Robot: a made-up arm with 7 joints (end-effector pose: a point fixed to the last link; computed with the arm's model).
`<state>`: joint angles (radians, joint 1 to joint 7).
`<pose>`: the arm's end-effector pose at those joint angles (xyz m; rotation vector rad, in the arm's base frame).
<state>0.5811 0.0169 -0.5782 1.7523 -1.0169 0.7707 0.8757</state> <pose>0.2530 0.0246 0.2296 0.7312 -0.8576 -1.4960</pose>
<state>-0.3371 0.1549 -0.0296 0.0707 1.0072 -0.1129 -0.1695</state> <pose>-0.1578 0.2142 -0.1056 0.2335 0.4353 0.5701</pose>
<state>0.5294 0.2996 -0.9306 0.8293 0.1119 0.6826 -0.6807</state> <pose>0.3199 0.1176 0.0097 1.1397 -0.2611 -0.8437</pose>
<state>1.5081 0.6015 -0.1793 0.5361 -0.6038 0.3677 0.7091</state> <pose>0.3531 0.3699 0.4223 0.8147 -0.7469 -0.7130</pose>
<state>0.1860 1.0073 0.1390 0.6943 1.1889 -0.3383 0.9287</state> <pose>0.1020 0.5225 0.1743 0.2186 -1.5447 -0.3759</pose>
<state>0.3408 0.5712 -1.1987 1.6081 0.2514 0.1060 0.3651</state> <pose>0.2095 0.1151 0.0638 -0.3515 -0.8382 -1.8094</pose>
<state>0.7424 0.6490 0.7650 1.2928 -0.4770 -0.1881 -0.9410</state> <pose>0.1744 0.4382 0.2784 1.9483 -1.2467 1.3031</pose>
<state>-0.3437 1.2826 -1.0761 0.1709 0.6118 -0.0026 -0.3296</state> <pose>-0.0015 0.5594 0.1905 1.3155 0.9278 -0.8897</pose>
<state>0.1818 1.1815 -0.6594 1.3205 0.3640 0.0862 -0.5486</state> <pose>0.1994 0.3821 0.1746 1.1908 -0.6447 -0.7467</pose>
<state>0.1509 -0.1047 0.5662 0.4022 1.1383 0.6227 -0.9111</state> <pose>0.0974 0.1142 -0.1515 -0.4368 0.7494 0.9022</pose>
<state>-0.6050 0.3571 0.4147 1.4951 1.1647 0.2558 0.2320</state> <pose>-0.0395 0.3267 0.0532 -0.3151 -0.8223 0.3202</pose>
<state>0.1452 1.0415 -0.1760 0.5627 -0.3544 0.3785 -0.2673</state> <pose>0.1411 0.4989 0.1597 1.4575 0.4285 -0.6047</pose>
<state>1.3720 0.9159 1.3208 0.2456 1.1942 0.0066 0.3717</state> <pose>0.2307 0.5099 0.2044 -0.8706 -2.4984 1.6481</pose>
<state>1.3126 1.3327 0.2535 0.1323 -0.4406 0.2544 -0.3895</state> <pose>0.0484 0.5866 0.3326 1.3604 -0.2284 0.8495</pose>
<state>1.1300 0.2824 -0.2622 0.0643 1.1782 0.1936 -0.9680</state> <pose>0.4341 0.2662 0.1301 0.2584 -0.2288 0.8827</pose>
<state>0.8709 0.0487 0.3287 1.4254 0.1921 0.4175 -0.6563</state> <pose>0.3420 0.2178 0.2405 0.4188 -1.3208 0.6452</pose>
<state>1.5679 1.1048 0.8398 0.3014 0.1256 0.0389 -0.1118</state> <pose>0.1213 0.5664 0.3041 0.4594 -1.6123 1.3170</pose>
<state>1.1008 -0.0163 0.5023 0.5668 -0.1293 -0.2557 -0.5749</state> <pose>0.4397 0.1856 0.1751 0.4976 -1.3236 0.6261</pose>
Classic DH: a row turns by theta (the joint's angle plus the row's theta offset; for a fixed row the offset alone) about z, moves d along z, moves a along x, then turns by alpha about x. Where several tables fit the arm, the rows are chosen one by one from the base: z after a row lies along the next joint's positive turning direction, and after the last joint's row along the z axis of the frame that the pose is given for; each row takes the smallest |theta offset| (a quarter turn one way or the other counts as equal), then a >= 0, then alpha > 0; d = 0 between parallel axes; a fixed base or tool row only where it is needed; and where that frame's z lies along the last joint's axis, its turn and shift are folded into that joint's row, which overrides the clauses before.
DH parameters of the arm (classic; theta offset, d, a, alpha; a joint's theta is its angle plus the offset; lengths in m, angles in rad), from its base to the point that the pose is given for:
base (fixed): 0 0.333 0.012 1.5708
joint 1: 1.5708 -0.081 0.019 1.5708
joint 2: -1.5708 -0.039 0.002 -1.5708
joint 3: -1.5708 -0.319 0.015 1.5708
joint 4: 0 -0.037 0.008 -1.5708
joint 5: 0 -0.188 0.004 -1.5708
joint 6: 1.5708 0.036 0.012 -1.5708
joint 7: -1.5495 0.0008 -0.0124 1.8483
tool (fixed): -1.9879 0.0174 0 0

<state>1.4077 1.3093 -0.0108 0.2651 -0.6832 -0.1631 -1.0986</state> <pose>0.0901 0.5823 0.3751 2.3938 -0.3437 0.9566</pose>
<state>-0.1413 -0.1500 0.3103 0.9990 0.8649 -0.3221 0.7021</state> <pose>0.0407 0.1271 -0.0985 -0.4787 -1.3510 0.3203</pose>
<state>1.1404 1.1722 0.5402 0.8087 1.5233 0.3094 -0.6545</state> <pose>0.0869 0.5495 0.3730 -0.2914 -1.7170 1.3840</pose>
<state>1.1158 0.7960 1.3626 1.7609 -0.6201 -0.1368 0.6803</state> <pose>-0.0004 0.3966 0.2689 1.9626 -1.2801 0.6091</pose>
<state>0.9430 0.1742 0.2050 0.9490 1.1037 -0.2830 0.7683</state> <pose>0.3910 0.2463 0.1713 -0.5750 -2.4389 -0.0659</pose>
